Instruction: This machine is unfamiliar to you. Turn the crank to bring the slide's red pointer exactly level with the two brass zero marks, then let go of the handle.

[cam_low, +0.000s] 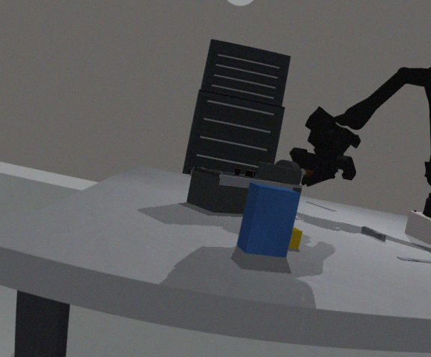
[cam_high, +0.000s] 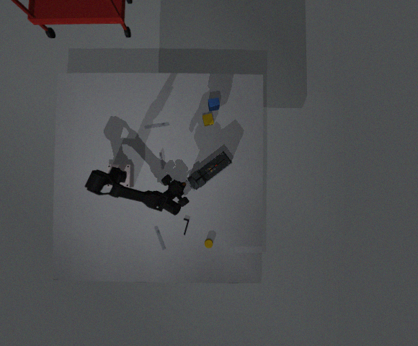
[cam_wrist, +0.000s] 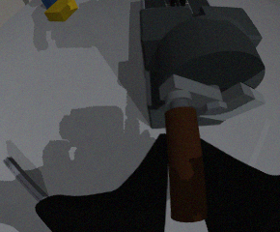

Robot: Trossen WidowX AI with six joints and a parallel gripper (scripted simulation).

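The brown crank handle is 30 mm above my gripper tip, 10 mm to the right of it and 10 mm behind it. Round my gripper tip: red pointer 160 mm ahead, 130 mm to the left, 10 mm above; then black hex key 240 mm to the right, 70 mm below, 30 mm ahead; then yellow block 400 mm to the left, 80 mm ahead, 60 mm below.
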